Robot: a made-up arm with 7 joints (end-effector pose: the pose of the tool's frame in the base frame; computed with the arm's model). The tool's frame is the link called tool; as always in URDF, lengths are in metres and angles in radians. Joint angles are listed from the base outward.
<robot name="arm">
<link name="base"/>
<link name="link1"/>
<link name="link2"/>
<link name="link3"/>
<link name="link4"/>
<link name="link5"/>
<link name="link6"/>
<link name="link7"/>
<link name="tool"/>
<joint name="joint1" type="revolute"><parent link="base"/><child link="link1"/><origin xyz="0.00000 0.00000 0.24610" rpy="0.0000 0.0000 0.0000"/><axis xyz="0 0 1"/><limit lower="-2.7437" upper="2.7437" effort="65" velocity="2.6"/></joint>
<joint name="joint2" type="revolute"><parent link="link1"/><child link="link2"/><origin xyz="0.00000 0.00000 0.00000" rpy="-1.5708 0.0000 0.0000"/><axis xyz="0 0 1"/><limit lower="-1.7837" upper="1.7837" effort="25" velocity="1.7"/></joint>
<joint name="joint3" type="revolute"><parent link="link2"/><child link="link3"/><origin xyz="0.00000 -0.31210 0.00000" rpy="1.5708 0.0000 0.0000"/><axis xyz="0 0 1"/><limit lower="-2.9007" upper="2.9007" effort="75" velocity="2.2"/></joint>
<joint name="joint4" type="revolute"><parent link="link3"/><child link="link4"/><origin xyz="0.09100 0.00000 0.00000" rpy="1.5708 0.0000 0.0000"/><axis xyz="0 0 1"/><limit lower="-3.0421" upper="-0.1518" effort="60" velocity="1.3"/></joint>
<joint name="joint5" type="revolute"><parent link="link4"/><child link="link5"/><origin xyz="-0.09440 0.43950 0.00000" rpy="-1.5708 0.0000 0.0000"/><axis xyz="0 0 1"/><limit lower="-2.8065" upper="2.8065" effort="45" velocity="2.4"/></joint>
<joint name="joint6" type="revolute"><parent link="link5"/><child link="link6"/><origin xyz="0.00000 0.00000 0.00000" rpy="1.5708 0.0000 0.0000"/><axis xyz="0 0 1"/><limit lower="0.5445" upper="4.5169" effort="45" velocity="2.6"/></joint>
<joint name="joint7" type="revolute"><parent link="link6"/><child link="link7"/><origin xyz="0.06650 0.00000 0.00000" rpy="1.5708 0.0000 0.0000"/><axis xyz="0 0 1"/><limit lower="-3.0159" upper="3.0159" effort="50" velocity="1"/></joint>
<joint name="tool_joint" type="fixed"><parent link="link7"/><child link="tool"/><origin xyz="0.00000 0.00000 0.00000" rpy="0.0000 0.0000 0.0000"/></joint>
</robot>
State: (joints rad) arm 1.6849 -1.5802 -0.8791 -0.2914 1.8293 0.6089 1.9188
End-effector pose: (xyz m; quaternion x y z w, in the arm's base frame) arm 0.1531 -0.7894 0.3585 -0.4826 -0.4130 0.0922 0.7669
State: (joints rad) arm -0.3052 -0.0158 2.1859 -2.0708 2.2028 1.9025 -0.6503
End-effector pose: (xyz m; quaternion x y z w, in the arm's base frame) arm -0.1596 0.5498 0.3840 -0.4844 -0.3253 0.4990 0.6407
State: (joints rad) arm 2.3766 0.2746 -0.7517 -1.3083 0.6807 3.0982 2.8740
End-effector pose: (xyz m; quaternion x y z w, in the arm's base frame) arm -0.0866 0.5802 0.7053 -0.4641 0.5239 0.5812 0.4151
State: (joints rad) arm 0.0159 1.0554 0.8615 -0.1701 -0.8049 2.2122 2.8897
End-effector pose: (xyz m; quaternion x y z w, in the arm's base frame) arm 0.7177 0.0712 0.6377 -0.1759 0.8493 -0.0266 0.4970
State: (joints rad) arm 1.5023 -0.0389 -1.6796 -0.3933 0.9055 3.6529 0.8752
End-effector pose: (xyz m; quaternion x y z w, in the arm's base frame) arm 0.1147 -0.0958 0.9811 0.1559 0.1515 -0.7060 0.6740
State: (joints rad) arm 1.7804 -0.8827 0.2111 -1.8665 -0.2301 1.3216 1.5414
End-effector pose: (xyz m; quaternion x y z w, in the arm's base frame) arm -0.1570 0.1557 0.8494 -0.9576 -0.1480 -0.1562 0.1917
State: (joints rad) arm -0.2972 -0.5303 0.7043 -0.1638 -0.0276 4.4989 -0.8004
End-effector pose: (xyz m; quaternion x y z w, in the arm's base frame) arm -0.3015 0.1231 0.8666 -0.6675 -0.2812 0.6875 0.0515
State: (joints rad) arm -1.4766 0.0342 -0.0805 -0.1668 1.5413 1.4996 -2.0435
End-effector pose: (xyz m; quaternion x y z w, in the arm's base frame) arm 0.0085 -0.1100 1.0694 0.4445 0.5845 0.4104 0.5407
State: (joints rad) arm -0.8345 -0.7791 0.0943 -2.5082 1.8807 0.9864 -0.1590
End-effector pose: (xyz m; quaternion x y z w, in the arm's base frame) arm 0.2916 -0.2041 0.5546 -0.5973 0.0169 -0.1476 0.7882
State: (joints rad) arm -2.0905 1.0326 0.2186 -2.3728 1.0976 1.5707 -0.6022
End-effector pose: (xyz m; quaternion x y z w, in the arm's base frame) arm -0.0368 -0.2873 -0.1747 -0.1582 0.5796 -0.1554 0.7841
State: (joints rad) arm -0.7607 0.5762 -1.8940 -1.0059 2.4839 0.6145 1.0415
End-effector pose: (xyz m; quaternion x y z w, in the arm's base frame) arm -0.0747 -0.4946 0.8753 -0.5096 0.6588 -0.2269 0.5048
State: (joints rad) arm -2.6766 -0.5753 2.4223 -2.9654 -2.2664 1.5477 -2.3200
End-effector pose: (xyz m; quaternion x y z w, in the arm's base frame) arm 0.1527 -0.1261 -0.0075 0.4958 -0.4339 0.7088 0.2521
